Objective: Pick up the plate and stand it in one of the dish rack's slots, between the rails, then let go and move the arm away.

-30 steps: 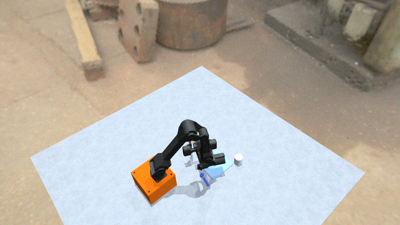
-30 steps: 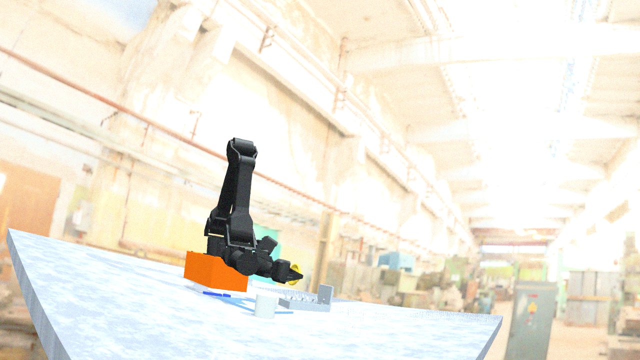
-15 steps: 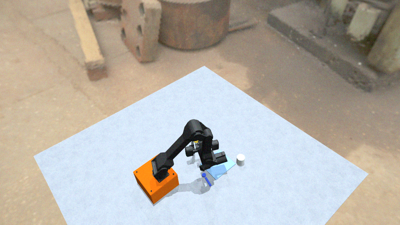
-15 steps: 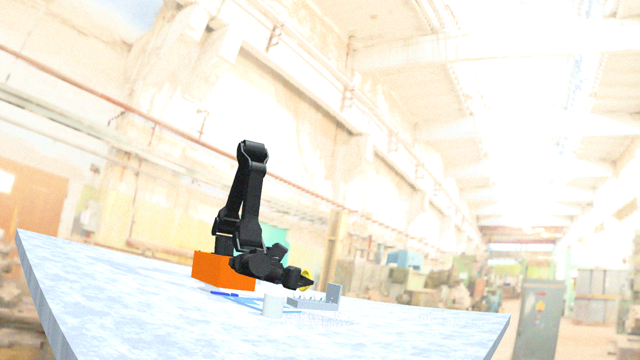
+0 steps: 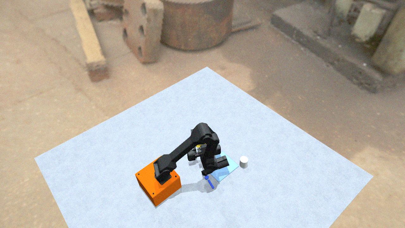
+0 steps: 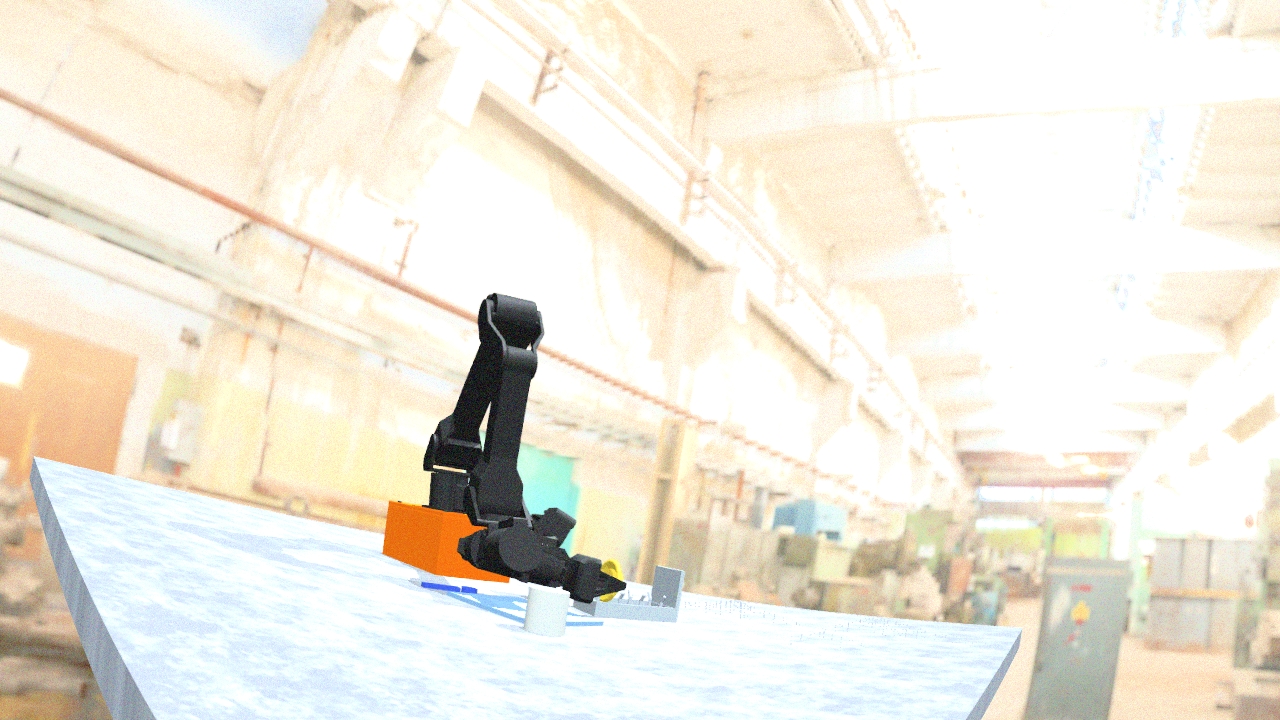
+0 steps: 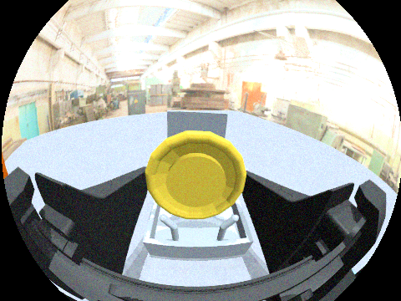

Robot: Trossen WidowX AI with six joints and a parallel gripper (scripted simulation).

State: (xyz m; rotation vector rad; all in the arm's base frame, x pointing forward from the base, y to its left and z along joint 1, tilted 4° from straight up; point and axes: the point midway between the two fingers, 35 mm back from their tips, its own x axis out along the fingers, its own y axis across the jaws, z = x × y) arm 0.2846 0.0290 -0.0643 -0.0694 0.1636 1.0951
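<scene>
The yellow plate is 10 mm to the right of my gripper tip. The rest, counted from my gripper tip: grey dish rack: 30 mm below, 20 mm to the left, 10 mm ahead; then blue spoon: 190 mm to the right, 120 mm behind, 50 mm below; then light blue mat: 170 mm to the right, 50 mm below, 10 mm behind.
</scene>
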